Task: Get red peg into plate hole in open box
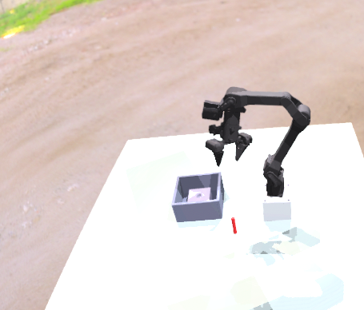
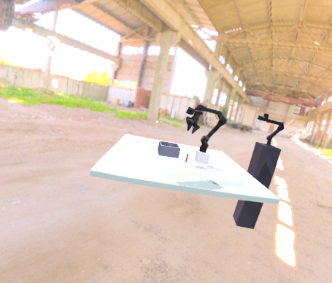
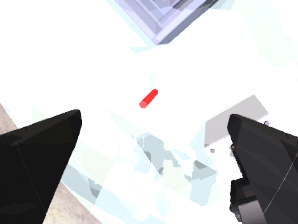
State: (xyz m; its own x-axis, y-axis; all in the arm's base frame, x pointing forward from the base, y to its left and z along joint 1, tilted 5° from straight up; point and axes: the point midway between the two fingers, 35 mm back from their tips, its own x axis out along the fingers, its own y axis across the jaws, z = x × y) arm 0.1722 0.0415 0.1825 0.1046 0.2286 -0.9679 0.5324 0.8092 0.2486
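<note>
Now: the red peg 20 mm behind my gripper tip, 100 mm to the left of it and 220 mm below it. Round my gripper tip: grey box 170 mm ahead, 50 mm to the right, 230 mm below.
</note>
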